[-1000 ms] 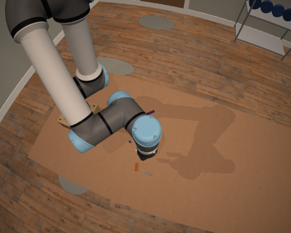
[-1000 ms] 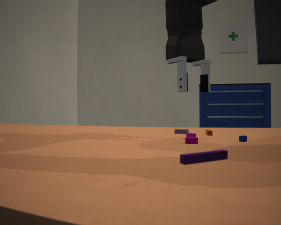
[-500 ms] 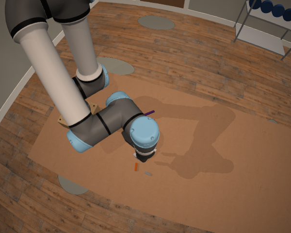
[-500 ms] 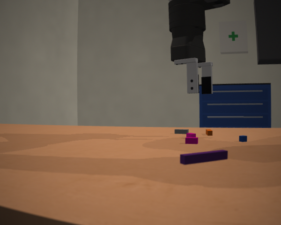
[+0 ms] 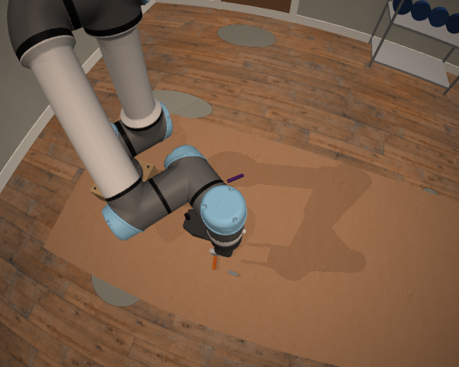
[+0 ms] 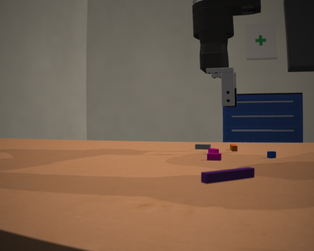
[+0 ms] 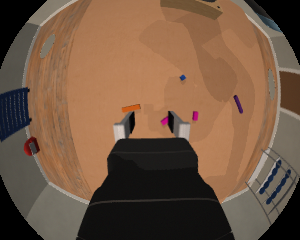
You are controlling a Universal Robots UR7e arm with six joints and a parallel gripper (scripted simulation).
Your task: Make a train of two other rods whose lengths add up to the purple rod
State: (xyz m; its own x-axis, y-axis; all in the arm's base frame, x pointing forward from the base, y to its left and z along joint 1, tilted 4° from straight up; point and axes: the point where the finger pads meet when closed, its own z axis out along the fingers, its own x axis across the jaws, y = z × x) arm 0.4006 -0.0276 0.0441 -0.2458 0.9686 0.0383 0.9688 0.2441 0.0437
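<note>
Right now the orange rod is 1 cm ahead of my hand, 4 cm to the right of it and 10 cm below it. Round my hand: grey rod (7 cm ahead, 4 cm to the right, 10 cm below); then purple rod (8 cm behind, 24 cm to the left, 10 cm below); then blue rod (9 cm behind, 5 cm to the left, 10 cm below).
</note>
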